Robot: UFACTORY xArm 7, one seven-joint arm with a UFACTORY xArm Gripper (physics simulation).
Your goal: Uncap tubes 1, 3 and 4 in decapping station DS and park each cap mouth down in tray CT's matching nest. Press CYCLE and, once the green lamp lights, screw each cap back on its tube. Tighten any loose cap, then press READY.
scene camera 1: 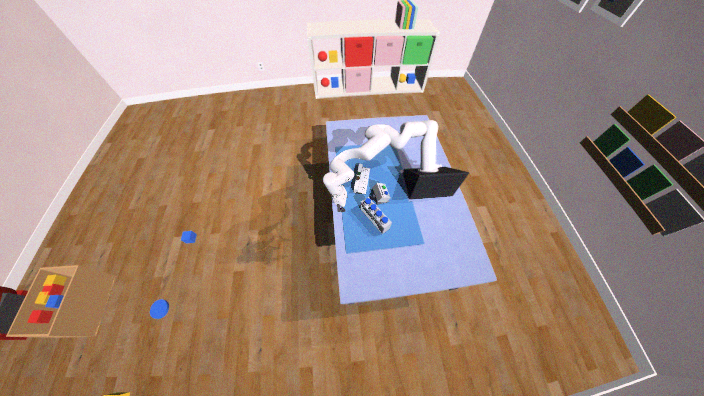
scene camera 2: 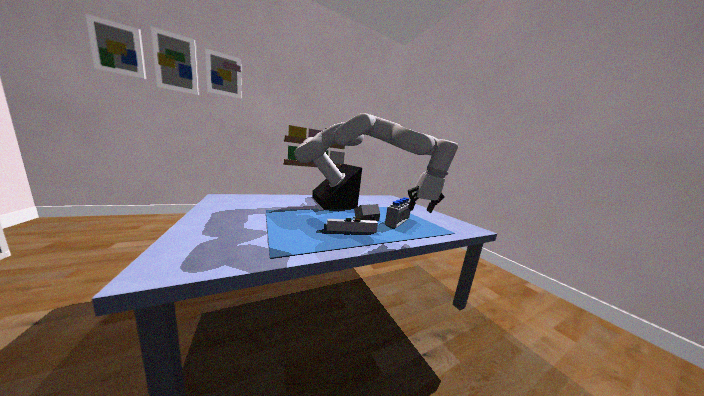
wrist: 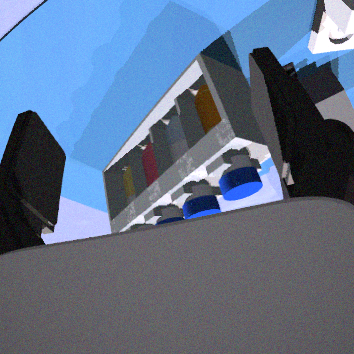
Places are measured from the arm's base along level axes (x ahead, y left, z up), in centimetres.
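Where they show: gripper, fingertip midpoint: (scene camera 1: 344, 204) (scene camera 2: 419, 210) (wrist: 143, 103); arm's base, origin of the base link: (scene camera 1: 427, 170) (scene camera 2: 337, 180).
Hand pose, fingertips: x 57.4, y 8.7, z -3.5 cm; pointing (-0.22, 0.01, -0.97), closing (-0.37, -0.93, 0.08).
Note:
Things, the pixels of their top centre, and the offset from my fingertips. Level surfaces: height alone.
- nearest cap, middle of its top: (wrist: 242, 191) dy +1.1, dx -14.5, dz +0.0 cm
- Tray CT, middle of its top: (scene camera 2: 352, 216) (scene camera 1: 362, 176) dy -22.3, dx -17.9, dz -6.8 cm
- small grey-white control box, middle of its top: (scene camera 2: 367, 203) (scene camera 1: 382, 189) dy -6.9, dx -26.4, dz -3.7 cm
- lilac table, its level: dz -12.4 cm
- blue mat, its level: dz -12.1 cm
Decapping station DS (scene camera 1: 370, 218) (scene camera 2: 398, 216) (wrist: 227, 95) is a grey-white rack on the blue mat. Four tubes stand in it, each with a blue cap; the nearest cap (wrist: 240, 184) shows whole in the wrist view, others are partly hidden by the gripper body. Orange, grey, red and yellow tube contents show through its openings. Tray CT (scene camera 1: 362, 181) (scene camera 2: 351, 226), long and white, lies apart from the station. My gripper (scene camera 1: 340, 208) (scene camera 2: 421, 206) (wrist: 143, 103) is open and empty, tilted, above the table beside the station. Tube numbers cannot be read.
A small grey-white control box (scene camera 1: 382, 194) (scene camera 2: 368, 212), with green and blue spots on top in the first scene view, stands between tray and station. The black arm base (scene camera 1: 435, 184) (scene camera 2: 348, 187) stands on the lilac table (scene camera 1: 425, 270) (scene camera 2: 165, 270), beyond the blue mat (scene camera 1: 400, 237) (scene camera 2: 295, 242).

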